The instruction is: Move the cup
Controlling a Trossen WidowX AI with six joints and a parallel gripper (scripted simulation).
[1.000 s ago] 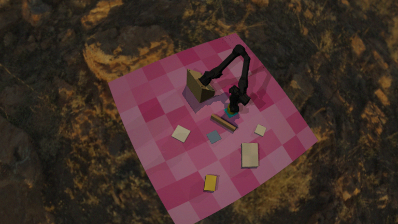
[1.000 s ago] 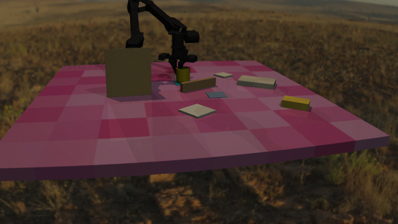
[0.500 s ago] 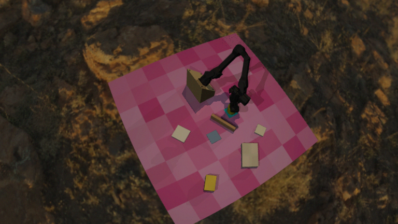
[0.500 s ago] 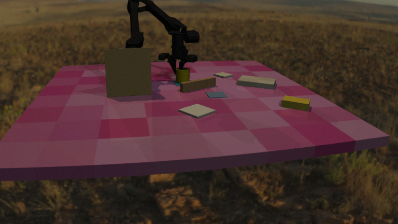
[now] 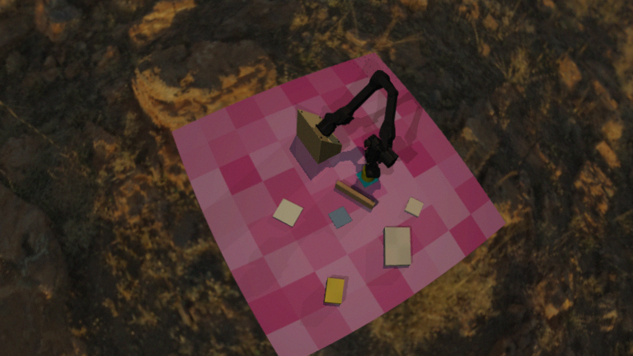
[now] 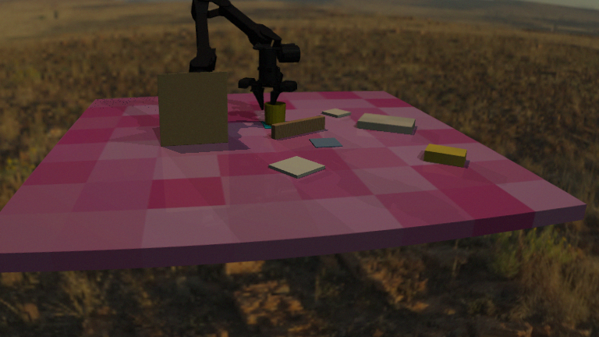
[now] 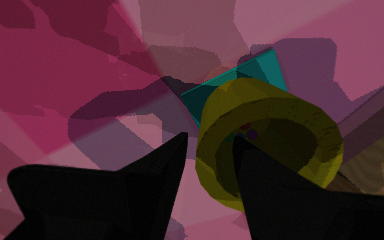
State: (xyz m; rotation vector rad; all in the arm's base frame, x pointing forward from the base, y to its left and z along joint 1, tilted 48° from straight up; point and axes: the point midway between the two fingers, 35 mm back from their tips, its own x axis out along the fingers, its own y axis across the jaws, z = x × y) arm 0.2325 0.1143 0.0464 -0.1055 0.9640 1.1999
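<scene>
Now: the olive-yellow cup 2 cm ahead of my gripper tip, 1 cm to the right of it and 1 cm below it. From my gripper tip the other things lie so: blue pad (24 cm to the right, 12 cm ahead, 6 cm below); teal pad (6 cm below, 2 cm to the right, 2 cm ahead); wooden block (13 cm to the right, 7 cm ahead, 4 cm below).
</scene>
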